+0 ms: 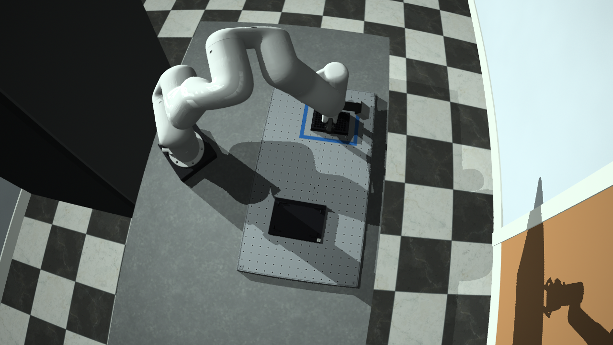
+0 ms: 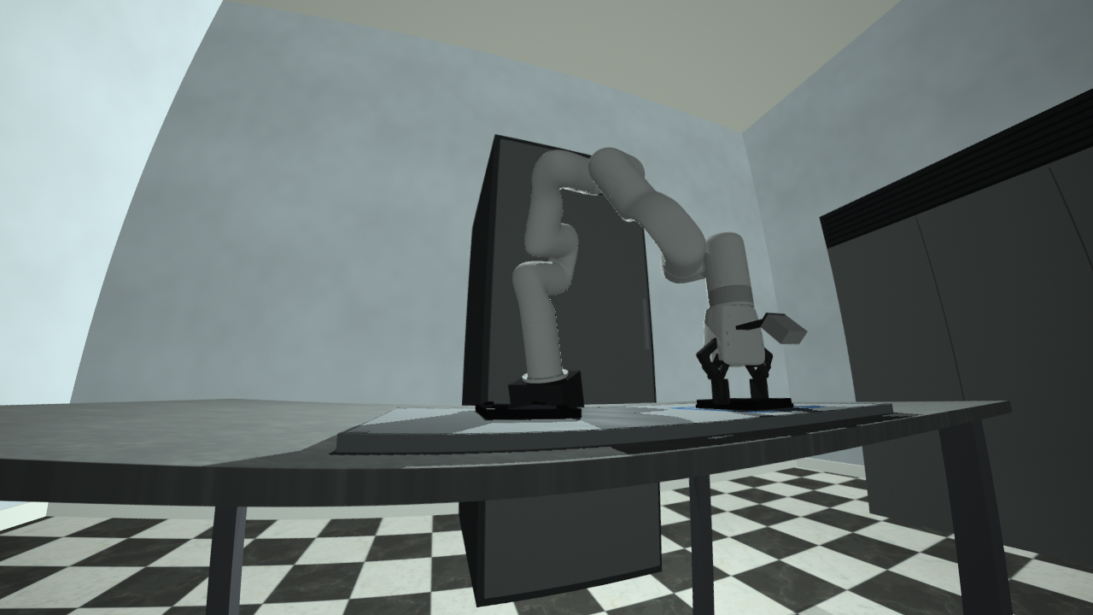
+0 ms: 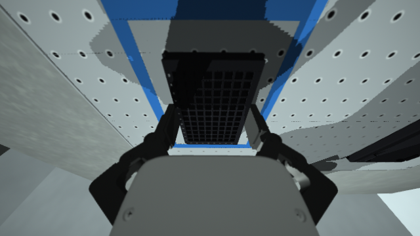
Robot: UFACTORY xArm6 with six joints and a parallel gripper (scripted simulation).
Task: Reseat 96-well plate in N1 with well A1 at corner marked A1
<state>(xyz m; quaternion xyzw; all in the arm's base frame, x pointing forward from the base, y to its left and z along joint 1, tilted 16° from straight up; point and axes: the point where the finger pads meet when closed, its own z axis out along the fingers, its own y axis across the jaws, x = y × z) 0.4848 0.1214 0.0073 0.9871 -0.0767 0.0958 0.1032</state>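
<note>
Right now the black 96-well plate is 1 cm below my hand. Round my hand: small white A1 mark (41 cm to the right, 6 cm behind, 1 cm below); then black plate nest N1 (34 cm to the right, 12 cm behind, 1 cm below).
</note>
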